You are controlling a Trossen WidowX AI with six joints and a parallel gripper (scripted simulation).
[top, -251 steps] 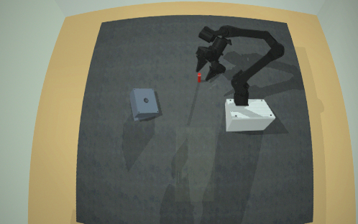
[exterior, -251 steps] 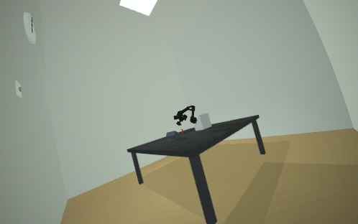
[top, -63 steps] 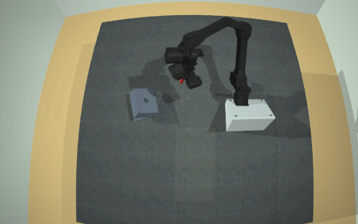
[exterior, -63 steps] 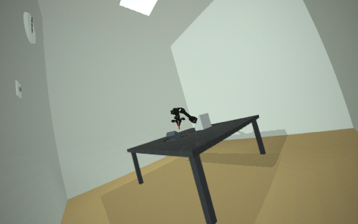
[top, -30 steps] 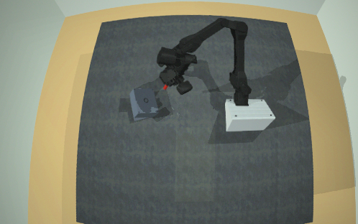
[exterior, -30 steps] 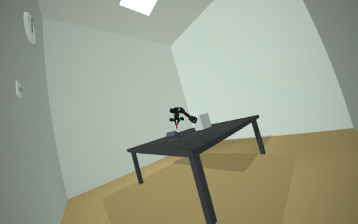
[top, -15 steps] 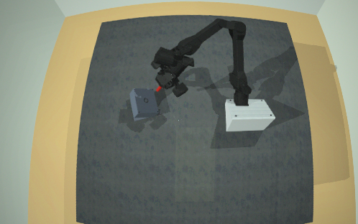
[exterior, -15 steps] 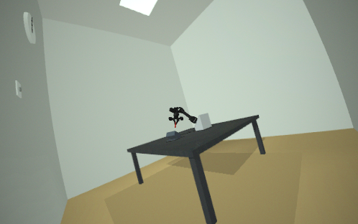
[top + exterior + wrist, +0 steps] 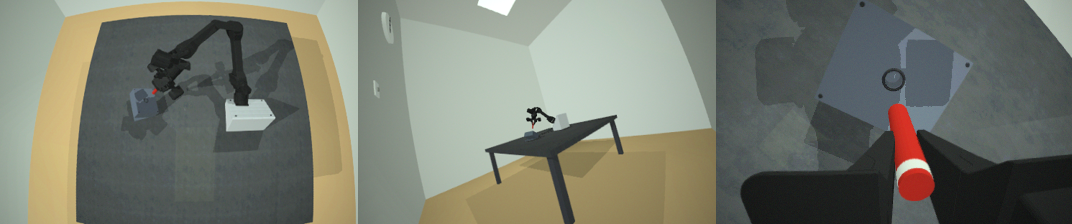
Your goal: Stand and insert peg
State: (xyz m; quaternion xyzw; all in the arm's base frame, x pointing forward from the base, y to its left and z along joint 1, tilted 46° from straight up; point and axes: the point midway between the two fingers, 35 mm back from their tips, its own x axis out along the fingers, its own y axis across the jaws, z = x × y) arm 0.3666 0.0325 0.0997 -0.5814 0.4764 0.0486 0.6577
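Right now my gripper tip is 11 cm above the grey sloped panel, 8 cm short of it and 2 cm to the right of it. Also, from my gripper tip: peg (1 cm behind, 1 cm above).
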